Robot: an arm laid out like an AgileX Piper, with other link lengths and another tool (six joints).
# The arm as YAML. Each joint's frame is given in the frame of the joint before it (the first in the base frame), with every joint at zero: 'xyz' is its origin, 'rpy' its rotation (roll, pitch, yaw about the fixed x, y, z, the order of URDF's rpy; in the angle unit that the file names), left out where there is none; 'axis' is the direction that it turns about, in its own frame. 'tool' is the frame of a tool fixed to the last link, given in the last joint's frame.
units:
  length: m
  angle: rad
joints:
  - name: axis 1
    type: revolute
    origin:
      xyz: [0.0, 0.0, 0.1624]
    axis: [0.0, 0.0, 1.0]
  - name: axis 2
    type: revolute
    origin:
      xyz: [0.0, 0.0, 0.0]
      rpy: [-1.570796, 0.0, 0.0]
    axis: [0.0, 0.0, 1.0]
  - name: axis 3
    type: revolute
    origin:
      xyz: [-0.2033, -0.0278, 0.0]
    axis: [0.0, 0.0, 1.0]
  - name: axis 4
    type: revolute
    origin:
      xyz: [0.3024, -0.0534, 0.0]
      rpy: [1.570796, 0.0, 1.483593]
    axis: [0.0, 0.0, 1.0]
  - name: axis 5
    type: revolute
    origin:
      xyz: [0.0, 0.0, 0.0]
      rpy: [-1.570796, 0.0, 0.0]
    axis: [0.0, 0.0, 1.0]
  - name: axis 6
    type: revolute
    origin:
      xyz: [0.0, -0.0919, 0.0]
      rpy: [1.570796, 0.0, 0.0]
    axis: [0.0, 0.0, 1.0]
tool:
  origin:
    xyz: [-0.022, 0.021, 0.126]
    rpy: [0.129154, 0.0, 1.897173]
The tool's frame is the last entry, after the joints.
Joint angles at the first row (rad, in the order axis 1, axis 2, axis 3, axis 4, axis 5, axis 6):
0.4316 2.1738 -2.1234 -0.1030 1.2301 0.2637
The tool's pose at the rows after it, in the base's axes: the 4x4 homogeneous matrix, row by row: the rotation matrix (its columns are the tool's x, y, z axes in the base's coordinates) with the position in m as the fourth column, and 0 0 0 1 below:
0.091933, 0.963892, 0.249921, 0.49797; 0.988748, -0.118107, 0.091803, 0.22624; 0.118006, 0.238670, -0.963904, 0.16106; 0, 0, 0, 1
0.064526, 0.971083, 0.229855, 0.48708; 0.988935, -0.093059, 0.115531, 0.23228; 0.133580, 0.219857, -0.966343, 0.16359; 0, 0, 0, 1
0.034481, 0.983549, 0.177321, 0.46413; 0.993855, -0.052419, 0.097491, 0.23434; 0.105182, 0.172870, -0.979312, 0.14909; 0, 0, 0, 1
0.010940, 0.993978, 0.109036, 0.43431; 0.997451, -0.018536, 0.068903, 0.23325; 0.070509, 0.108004, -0.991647, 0.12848; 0, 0, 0, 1
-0.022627, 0.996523, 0.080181, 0.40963; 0.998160, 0.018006, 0.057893, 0.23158; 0.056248, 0.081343, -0.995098, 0.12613; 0, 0, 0, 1
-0.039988, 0.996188, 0.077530, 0.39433; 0.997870, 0.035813, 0.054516, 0.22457; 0.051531, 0.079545, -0.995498, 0.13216; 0, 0, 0, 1
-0.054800, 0.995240, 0.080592, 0.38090; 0.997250, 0.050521, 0.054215, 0.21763; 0.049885, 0.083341, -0.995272, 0.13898; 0, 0, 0, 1
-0.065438, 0.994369, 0.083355, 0.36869; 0.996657, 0.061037, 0.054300, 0.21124; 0.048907, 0.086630, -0.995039, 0.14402; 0, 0, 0, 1
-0.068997, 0.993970, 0.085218, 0.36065; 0.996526, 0.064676, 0.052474, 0.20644; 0.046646, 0.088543, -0.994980, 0.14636; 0, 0, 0, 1
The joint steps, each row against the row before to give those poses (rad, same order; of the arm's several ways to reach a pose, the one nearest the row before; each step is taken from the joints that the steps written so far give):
0.0000 -0.0050 0.0001 0.0109 0.0037 -0.0296
0.0057 -0.0377 0.0430 0.0321 0.0016 -0.0250
0.0200 -0.0629 0.1183 0.0040 0.0000 -0.0174
0.0235 -0.0736 0.1480 0.0022 0.0000 -0.0064
0.0185 -0.0888 0.1183 0.0039 0.0000 -0.0177
0.0017 -0.0849 0.0879 0.0000 0.0000 -0.0161
0.0000 -0.0808 0.0774 0.0000 0.0000 -0.0150
0.0000 -0.0721 0.0690 0.0000 0.0000 -0.0108
0.0000 -0.0473 0.0464 -0.0022 0.0000 -0.0033

